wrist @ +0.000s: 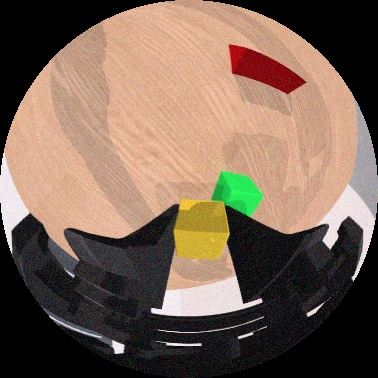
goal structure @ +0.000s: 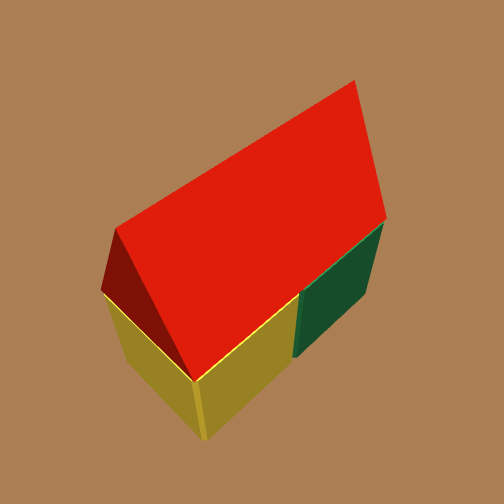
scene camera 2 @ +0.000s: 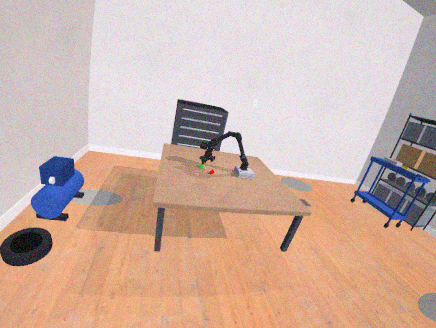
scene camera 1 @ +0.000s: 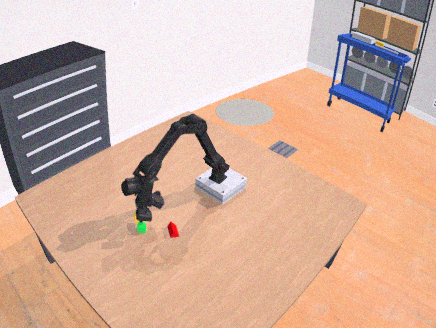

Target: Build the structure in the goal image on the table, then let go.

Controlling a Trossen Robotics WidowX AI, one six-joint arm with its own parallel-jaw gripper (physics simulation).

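Places are measured from the arm's base along level axes (x back, y right, z up), in millimetres.
Where they show: gripper, fingertip midpoint: (wrist: 200, 209) (scene camera 2: 202, 164); arm's base at its link origin: (scene camera 2: 243, 169) (scene camera 1: 217, 177).
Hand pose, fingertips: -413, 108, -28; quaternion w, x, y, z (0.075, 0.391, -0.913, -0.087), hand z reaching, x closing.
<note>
Each offset is from my fingertips to the top centre of the thing, as dx, dy, dz. Level surfaces: height alone.
A yellow cube @(-4, +6, +35) (wrist: 201, 230) (scene camera 1: 137, 218) is held between the fingertips of my gripper (wrist: 200, 209), which is shut on it. In scene camera 1 the fingers hide most of the cube. A green cube @(-22, -27, +5) (scene camera 1: 142, 228) (scene camera 2: 201, 166) (wrist: 238, 193) sits on the table right by the yellow cube; in the wrist view it shows just beyond it and to the right, partly hidden by the right finger. I cannot tell whether the two cubes touch. A red triangular prism @(+62, -134, +2) (scene camera 1: 173, 230) (scene camera 2: 211, 171) (wrist: 266, 70) lies on the table to the right of the green cube in scene camera 1.
The arm's pale base block (scene camera 1: 221, 186) (scene camera 2: 244, 172) stands on the wooden table @(dz -28) (scene camera 1: 260, 250) (scene camera 2: 225, 195), behind and to the right of the blocks in scene camera 1. A dark drawer cabinet (scene camera 1: 60, 107) (scene camera 2: 200, 122) stands beyond the table's edge.
</note>
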